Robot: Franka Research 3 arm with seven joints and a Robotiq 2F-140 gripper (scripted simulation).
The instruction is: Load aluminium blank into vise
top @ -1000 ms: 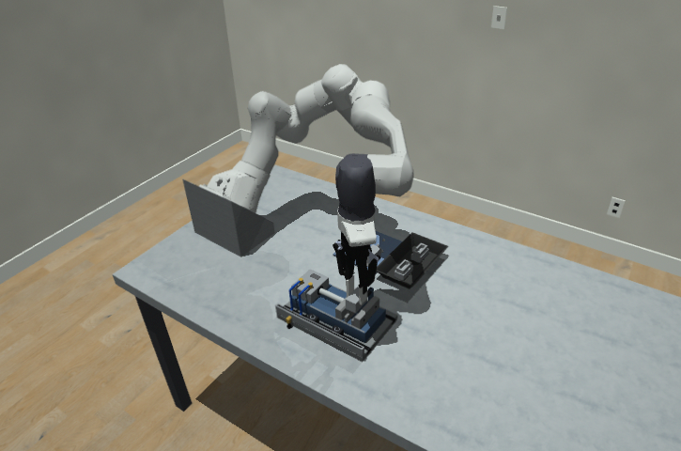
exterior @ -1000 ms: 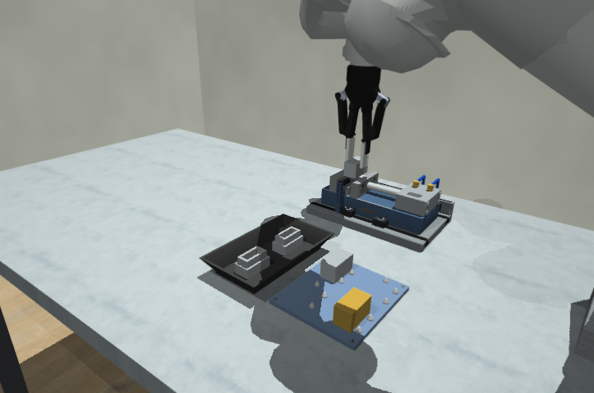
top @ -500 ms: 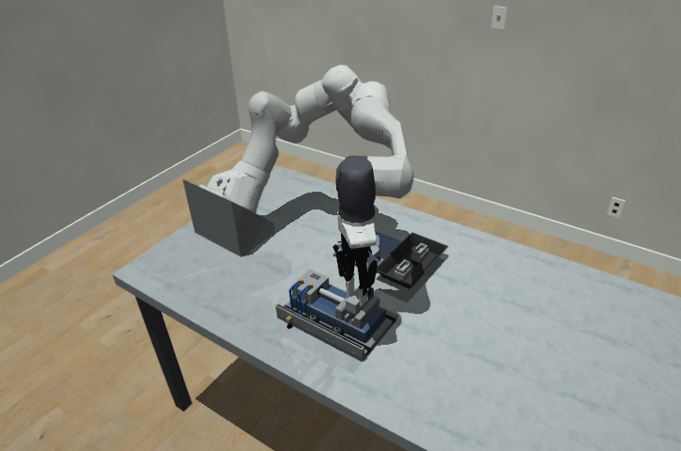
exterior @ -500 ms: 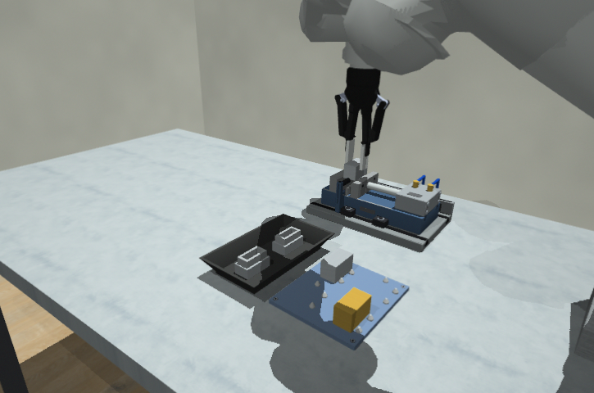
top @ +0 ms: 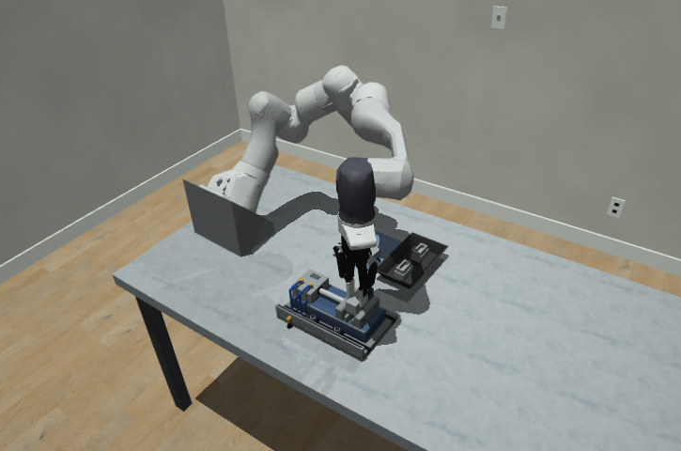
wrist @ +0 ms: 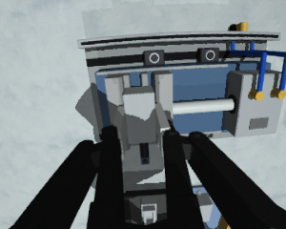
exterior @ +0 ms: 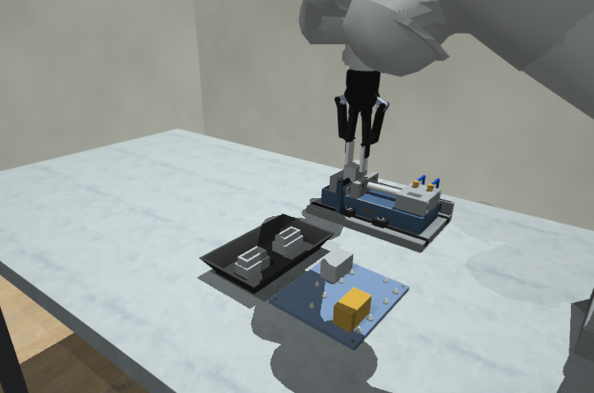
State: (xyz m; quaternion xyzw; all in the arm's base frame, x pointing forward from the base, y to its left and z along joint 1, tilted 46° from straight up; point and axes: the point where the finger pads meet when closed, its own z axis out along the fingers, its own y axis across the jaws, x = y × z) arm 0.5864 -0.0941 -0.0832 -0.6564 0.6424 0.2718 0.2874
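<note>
Right now my hand is 6 cm above the fixed jaw, 3 cm short of it and 1 cm to the right of it. The rest, counted from my hand: brass blank: 37 cm to the left, 22 cm behind, 12 cm below.
</note>
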